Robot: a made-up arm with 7 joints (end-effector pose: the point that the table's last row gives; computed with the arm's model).
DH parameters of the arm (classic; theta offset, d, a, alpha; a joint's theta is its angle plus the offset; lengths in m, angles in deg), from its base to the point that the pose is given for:
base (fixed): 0 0.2 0 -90
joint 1: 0 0.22 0.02 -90
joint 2: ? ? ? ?
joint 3: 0 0.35 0.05 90
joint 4: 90 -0.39 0.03 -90
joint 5: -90 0.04 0.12 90
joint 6: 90 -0.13 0.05 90
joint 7: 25.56 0 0.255 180
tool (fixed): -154.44 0.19 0 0
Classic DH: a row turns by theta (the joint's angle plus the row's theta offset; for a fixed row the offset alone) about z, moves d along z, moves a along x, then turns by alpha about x.
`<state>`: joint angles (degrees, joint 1 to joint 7).
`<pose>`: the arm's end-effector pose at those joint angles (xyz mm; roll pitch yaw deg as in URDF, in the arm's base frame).
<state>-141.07 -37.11 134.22 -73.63 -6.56 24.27 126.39</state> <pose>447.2 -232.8 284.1 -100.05 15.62 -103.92</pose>
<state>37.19 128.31 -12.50 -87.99 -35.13 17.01 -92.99</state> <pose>-463.9 270.9 520.8 45.84 -20.97 34.85</pose>
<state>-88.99 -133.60 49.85 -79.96 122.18 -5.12 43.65</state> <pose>-13.3 361.2 846.5 -87.90 8.40 -97.86</pose>
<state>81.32 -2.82 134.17 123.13 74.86 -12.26 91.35</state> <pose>-386.4 -178.4 577.4 -18.69 -24.95 171.27</pose>
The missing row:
joint 2: 0 0.19 -0.16 -90
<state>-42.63 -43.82 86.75 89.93 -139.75 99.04 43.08</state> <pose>94.8 -590.6 -11.3 -50.09 -40.50 176.46</pose>
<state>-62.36 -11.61 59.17 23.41 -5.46 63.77 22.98</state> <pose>-377.4 -241.1 -155.4 39.91 -46.59 -22.48</pose>
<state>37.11 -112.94 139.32 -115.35 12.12 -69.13 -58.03</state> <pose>581.6 -183.3 -212.0 149.72 42.42 131.69</pose>
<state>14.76 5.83 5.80 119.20 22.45 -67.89 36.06</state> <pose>-2.0 127.0 188.8 22.58 -75.24 -158.88</pose>
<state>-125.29 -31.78 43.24 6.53 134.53 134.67 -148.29</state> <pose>-185.8 -454.6 -386.3 -101.32 -51.67 124.00</pose>
